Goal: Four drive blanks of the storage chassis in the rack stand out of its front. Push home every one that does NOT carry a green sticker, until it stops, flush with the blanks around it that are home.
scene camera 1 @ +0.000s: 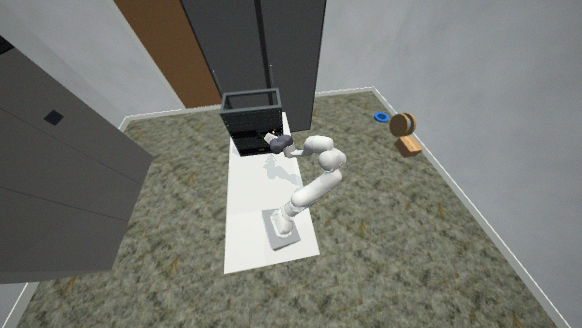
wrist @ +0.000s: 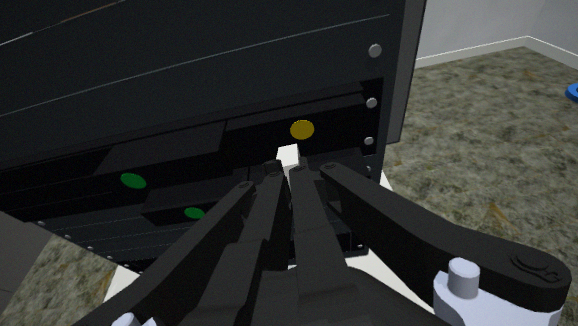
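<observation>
The storage chassis (scene camera 1: 246, 143) sits low in the dark rack (scene camera 1: 251, 105). In the wrist view, an upper right blank (wrist: 340, 125) with a yellow sticker (wrist: 302, 129) stands out a little, less than the upper left blank (wrist: 165, 150) with a green sticker (wrist: 133, 180). A lower blank (wrist: 175, 200) with a green sticker (wrist: 194, 213) also stands out. The lower right blank is mostly hidden by the fingers. My gripper (scene camera 1: 269, 138) (wrist: 291, 155) is shut, with a small white block (wrist: 288, 155) at its tips, in front of and just below the yellow sticker; contact cannot be told.
Silver screws (wrist: 371, 103) line the rack's right edge. The rack stands at the far end of the white table (scene camera 1: 250, 195), with a tall dark cabinet (scene camera 1: 300, 60) behind. A blue ring (scene camera 1: 381, 117) (wrist: 573, 93) and a wooden box (scene camera 1: 409, 146) are at the right wall.
</observation>
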